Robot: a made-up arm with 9 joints. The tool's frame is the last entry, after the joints. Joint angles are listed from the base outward. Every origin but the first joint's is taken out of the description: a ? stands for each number. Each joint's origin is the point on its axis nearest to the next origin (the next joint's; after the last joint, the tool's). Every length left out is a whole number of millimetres.
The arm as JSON. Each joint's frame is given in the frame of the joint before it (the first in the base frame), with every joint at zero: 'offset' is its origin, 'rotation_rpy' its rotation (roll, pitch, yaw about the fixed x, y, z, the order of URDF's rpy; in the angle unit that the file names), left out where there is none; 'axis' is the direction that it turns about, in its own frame. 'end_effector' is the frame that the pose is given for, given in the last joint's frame.
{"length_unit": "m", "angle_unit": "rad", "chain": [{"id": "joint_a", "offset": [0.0, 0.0, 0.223], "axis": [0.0, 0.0, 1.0]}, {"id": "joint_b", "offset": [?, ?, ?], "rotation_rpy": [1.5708, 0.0, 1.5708], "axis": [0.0, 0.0, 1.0]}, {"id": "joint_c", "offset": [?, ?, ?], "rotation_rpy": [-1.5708, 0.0, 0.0], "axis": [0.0, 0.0, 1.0]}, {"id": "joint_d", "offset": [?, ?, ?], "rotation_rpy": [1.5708, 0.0, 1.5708], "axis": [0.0, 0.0, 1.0]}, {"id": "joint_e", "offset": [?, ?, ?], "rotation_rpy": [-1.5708, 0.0, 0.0], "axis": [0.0, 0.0, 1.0]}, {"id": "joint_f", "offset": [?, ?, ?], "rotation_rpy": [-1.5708, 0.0, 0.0], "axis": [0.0, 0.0, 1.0]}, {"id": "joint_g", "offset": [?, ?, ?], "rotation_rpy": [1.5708, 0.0, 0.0], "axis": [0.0, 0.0, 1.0]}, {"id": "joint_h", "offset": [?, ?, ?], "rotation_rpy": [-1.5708, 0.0, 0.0], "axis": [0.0, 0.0, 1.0]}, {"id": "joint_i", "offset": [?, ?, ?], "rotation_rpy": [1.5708, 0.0, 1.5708], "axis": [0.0, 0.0, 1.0]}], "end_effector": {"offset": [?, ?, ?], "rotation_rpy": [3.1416, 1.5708, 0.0]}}
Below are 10 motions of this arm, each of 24 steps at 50 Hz.
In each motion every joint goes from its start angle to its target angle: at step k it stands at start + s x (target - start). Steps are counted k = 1, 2, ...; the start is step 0. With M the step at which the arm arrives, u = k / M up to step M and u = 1 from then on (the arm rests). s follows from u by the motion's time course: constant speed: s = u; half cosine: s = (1 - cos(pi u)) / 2; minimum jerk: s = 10 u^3 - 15 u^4 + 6 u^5.
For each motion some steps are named. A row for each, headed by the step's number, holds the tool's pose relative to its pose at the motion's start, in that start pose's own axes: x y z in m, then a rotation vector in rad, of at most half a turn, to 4 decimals.
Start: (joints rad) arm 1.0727 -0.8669 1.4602 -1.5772 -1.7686 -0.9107 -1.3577 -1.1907 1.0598
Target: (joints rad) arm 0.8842 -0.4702 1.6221 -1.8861 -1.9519 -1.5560 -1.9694 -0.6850 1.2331
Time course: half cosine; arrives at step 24
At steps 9, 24:
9: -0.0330 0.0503 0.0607 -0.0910 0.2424 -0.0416
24: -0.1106 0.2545 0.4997 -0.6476 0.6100 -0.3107

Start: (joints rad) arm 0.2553 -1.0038 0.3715 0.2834 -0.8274 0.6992 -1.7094 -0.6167 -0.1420
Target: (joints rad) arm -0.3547 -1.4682 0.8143 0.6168 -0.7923 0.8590 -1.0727 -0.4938 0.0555
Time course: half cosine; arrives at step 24
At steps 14, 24:
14: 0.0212 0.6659 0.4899 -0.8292 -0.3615 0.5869
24: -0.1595 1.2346 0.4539 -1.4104 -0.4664 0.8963

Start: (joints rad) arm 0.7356 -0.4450 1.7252 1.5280 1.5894 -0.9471 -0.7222 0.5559 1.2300
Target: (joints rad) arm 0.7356 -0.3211 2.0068 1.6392 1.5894 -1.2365 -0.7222 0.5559 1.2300
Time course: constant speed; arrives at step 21
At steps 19, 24:
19: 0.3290 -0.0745 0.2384 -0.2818 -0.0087 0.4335
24: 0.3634 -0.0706 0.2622 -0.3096 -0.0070 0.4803

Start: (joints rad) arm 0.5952 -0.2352 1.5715 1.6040 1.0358 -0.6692 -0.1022 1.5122 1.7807
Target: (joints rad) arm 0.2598 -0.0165 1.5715 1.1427 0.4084 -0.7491 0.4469 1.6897 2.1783
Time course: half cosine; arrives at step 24
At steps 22, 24:
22: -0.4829 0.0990 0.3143 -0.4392 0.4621 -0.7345
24: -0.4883 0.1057 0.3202 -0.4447 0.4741 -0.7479

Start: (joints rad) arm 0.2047 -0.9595 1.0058 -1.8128 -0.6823 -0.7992 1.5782 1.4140 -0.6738
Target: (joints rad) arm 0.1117 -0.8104 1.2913 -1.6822 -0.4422 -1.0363 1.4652 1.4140 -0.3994
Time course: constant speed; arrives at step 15
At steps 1, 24:
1: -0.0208 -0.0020 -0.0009 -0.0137 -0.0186 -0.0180
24: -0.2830 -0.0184 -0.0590 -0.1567 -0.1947 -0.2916

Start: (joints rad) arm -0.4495 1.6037 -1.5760 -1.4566 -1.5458 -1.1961 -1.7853 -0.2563 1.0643
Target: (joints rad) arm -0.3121 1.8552 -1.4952 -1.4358 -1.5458 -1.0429 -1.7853 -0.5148 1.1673
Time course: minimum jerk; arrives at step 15
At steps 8, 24:
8: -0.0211 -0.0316 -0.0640 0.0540 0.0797 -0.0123
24: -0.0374 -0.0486 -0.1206 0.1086 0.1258 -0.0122

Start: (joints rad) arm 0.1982 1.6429 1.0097 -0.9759 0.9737 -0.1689 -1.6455 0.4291 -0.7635
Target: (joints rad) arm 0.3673 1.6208 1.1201 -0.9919 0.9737 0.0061 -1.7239 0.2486 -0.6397
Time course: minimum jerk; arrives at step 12
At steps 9, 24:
9: -0.2111 -0.0299 -0.0840 0.0542 0.1389 -0.3501
24: -0.2365 -0.0289 -0.0935 0.0621 0.1574 -0.3898

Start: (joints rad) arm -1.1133 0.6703 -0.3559 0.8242 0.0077 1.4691 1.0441 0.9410 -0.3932
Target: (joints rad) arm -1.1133 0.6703 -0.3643 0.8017 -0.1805 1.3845 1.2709 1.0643 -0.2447
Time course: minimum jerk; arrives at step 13
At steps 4, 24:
4: 0.0273 -0.0013 -0.0100 -0.0015 0.0215 0.0189
24: 0.1315 -0.0031 -0.0744 0.0014 0.1104 0.0884

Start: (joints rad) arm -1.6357 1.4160 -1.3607 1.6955 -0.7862 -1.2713 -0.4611 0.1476 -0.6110
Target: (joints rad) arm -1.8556 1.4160 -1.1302 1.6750 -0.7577 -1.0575 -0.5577 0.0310 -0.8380
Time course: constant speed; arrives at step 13
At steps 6, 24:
6: -0.0374 0.0039 -0.0468 0.0923 -0.1671 0.0619
24: -0.0405 -0.0028 -0.1231 0.2224 -0.3434 0.1741

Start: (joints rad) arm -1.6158 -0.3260 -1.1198 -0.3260 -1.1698 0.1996 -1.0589 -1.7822 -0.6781
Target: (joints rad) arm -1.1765 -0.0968 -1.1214 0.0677 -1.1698 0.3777 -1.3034 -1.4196 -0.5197
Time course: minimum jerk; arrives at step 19
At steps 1, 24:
1: -0.0007 0.0001 0.0000 -0.0003 -0.0009 -0.0001
24: -0.4272 0.2658 -0.0128 -0.4085 -0.6280 -0.0034

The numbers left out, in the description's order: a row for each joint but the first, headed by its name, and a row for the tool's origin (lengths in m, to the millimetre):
joint_b: -0.163 0.049 0.0
joint_c: -0.047 -0.082 0.0
joint_d: 0.012 -0.253 0.0
joint_e: 0.115 0.112 0.0
joint_f: 0.107 0.171 0.0
joint_g: 0.056 0.035 0.0
joint_h: -0.065 0.495 0.0
joint_i: 0.013 -0.109 0.0
tool: -0.113 0.355 0.0

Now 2 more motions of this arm.
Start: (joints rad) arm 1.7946 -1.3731 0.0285 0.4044 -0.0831 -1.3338 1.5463 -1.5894 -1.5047
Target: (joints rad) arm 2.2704 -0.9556 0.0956 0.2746 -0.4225 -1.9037 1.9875 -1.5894 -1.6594
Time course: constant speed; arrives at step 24
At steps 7, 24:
7: 0.0258 0.1334 0.0613 -0.1913 -0.0035 0.0206
24: 0.0774 0.4629 0.0834 -0.6947 0.0556 -0.0496

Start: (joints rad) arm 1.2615 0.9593 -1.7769 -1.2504 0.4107 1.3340 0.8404 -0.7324 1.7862
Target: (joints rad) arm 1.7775 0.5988 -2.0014 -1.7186 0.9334 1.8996 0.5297 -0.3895 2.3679
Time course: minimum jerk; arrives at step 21
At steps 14, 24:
14: -0.2357 0.5275 0.2513 -0.6627 0.6418 -1.3678
24: -0.1416 0.6666 0.2676 -0.7196 0.8702 -1.7134

